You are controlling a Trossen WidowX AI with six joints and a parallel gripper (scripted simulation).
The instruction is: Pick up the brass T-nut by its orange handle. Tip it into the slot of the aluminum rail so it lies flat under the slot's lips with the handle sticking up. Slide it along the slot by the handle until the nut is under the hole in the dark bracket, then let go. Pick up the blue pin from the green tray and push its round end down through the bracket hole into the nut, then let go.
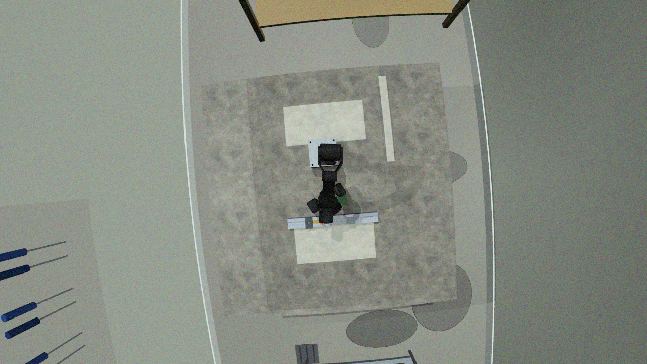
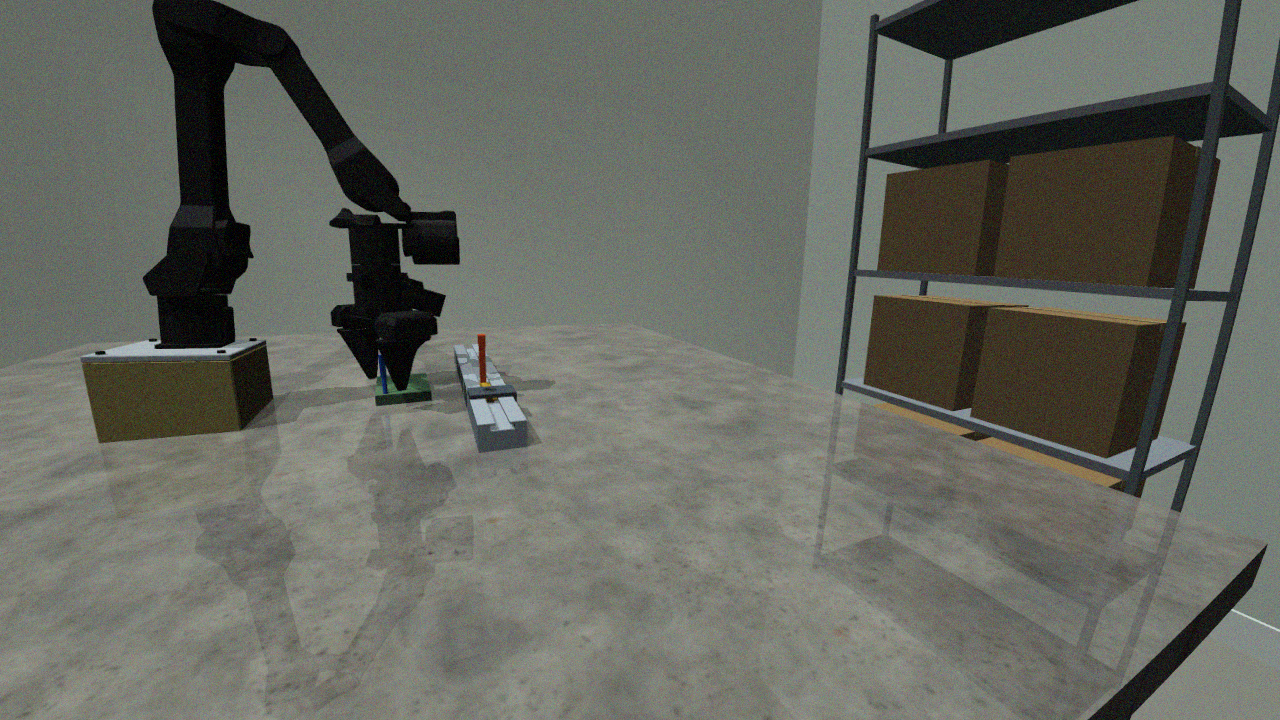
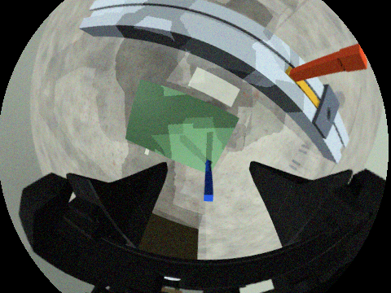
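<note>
Right now the blue pin is right at my gripper tip. From my gripper tip the other things lie so: green tray (2 cm to the left, 2 cm below, 1 cm ahead).
</note>
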